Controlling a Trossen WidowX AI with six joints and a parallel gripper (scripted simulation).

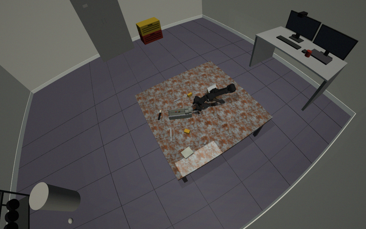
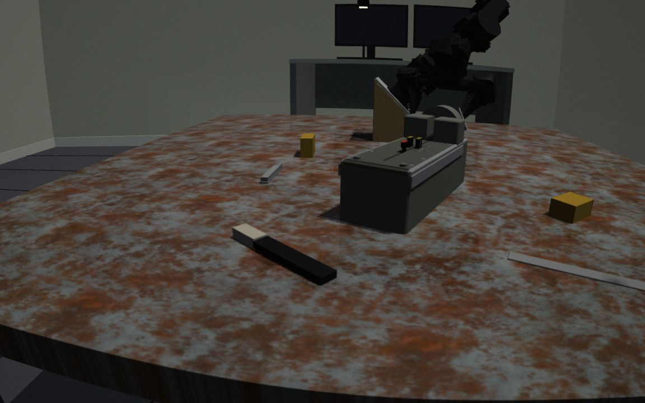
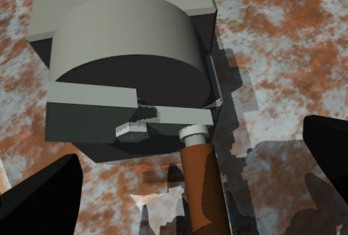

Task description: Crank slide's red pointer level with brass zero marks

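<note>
My gripper tip is 2 cm past the brown crank handle, 2 cm above it and 1 cm to the right of it. From my gripper tip the other things lie so: red pointer: 18 cm ahead, 8 cm to the right, 2 cm below; then small grey bar: 28 cm to the right, 10 cm below, 5 cm ahead; then grey strip: 37 cm ahead, 10 cm below, 8 cm to the left.
</note>
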